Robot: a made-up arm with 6 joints.
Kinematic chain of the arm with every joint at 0, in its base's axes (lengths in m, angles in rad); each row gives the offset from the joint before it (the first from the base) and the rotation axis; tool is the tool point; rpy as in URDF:
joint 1: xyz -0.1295 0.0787 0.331 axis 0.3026 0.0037 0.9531
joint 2: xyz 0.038 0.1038 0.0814 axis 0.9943 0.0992 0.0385
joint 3: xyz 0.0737 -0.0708 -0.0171 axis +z
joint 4: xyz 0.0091 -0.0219 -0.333 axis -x
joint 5: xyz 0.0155 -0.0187 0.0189 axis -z
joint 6: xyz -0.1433 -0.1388 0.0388 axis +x
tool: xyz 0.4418 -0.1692 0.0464 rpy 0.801 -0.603 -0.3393
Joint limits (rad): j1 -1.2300..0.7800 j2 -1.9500..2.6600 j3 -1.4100..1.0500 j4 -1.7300..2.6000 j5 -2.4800..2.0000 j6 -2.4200..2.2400
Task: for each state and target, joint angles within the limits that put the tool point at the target. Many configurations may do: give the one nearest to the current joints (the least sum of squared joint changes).
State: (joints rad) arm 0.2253 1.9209 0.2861 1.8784 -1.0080 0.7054
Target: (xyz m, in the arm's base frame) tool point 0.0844 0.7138 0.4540
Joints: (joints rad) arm 0.5281 1.7453 0.0919 1.8719 -0.6551 0.8423
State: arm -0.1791 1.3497 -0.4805 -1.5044 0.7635 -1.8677
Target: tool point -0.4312 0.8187 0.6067
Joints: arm 0.3182 2.1948 -0.6851 -1.5882 1.0774 -1.8751
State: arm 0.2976 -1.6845 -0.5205 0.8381 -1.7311 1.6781
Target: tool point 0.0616 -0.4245 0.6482
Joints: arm -0.0054 -1.9053 -0.4740 0.8620 -1.9713 1.9458
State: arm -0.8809 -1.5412 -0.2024 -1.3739 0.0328 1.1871
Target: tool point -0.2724 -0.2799 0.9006
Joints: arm -1.2300 -1.5500 -0.7581 -1.2008 -0.1802 1.5853
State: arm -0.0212 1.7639 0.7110 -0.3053 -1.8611 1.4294
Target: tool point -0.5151 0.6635 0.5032
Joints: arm 0.4332 1.4141 0.8937 0.5111 -2.1345 1.4758
